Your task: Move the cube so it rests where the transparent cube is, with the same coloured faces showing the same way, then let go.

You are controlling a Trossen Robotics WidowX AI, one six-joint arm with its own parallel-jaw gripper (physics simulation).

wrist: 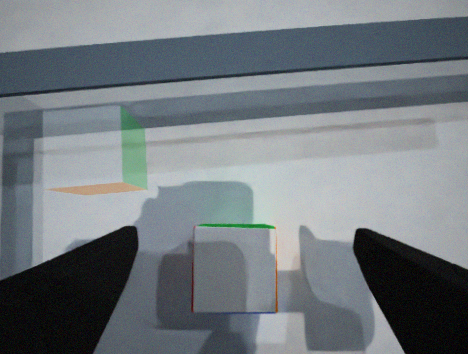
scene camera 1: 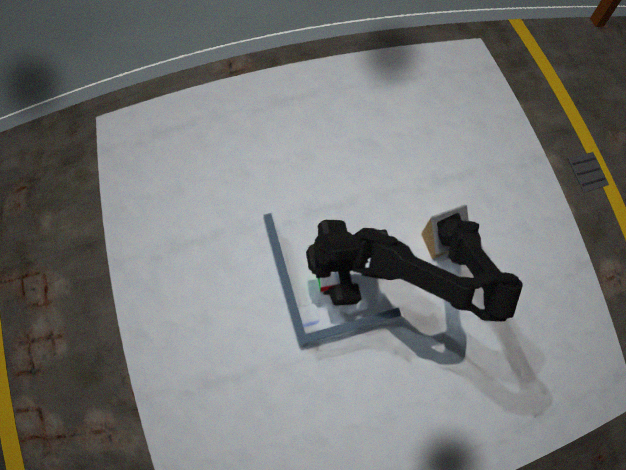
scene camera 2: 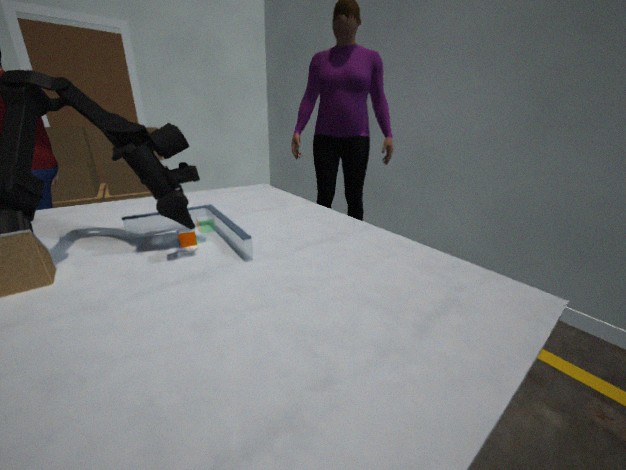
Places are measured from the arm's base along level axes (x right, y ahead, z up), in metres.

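Where they show: gripper, fingertip midpoint: [wrist: 246, 237] [scene camera 2: 191, 222]; arm's base, origin of the base link: [scene camera 1: 450, 228] [scene camera 2: 6, 245].
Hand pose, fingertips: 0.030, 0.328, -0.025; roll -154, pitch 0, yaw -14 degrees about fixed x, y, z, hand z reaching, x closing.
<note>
Each offset is from my fingertips to the top centre of the thing, as dx, dy, dz. Level surfaces: height alone.
The cube @[-0.008, -0.015, -0.019] [scene camera 1: 329, 281] [scene camera 2: 187, 238] [wrist: 234, 270] rests on the table inside the L-shaped wall. In the wrist view its top is white, with green at the far edge, orange right, red left and blue near. The transparent cube @[-0.069, +0.061, -0.019] [scene camera 1: 310, 322] [scene camera 2: 205, 225] [wrist: 82, 150] is in the wall's corner, up and left of the cube in the wrist view, with green facing right and orange facing near. My gripper [scene camera 2: 192, 226] [wrist: 246, 237] is open and points down above the cube, one finger on each side with gaps. The arm partly covers the cube in scene camera 1.
The low blue-grey L-shaped wall [scene camera 1: 285, 278] [scene camera 2: 230, 228] [wrist: 235, 57] borders the transparent cube on two sides. The arm's wedge-shaped base block [scene camera 1: 430, 237] [scene camera 2: 25, 263] stands on the white table @[dz -0.059] [scene camera 1: 202, 177] [scene camera 2: 323, 328]. A person in purple [scene camera 2: 348, 96] stands behind the table.
</note>
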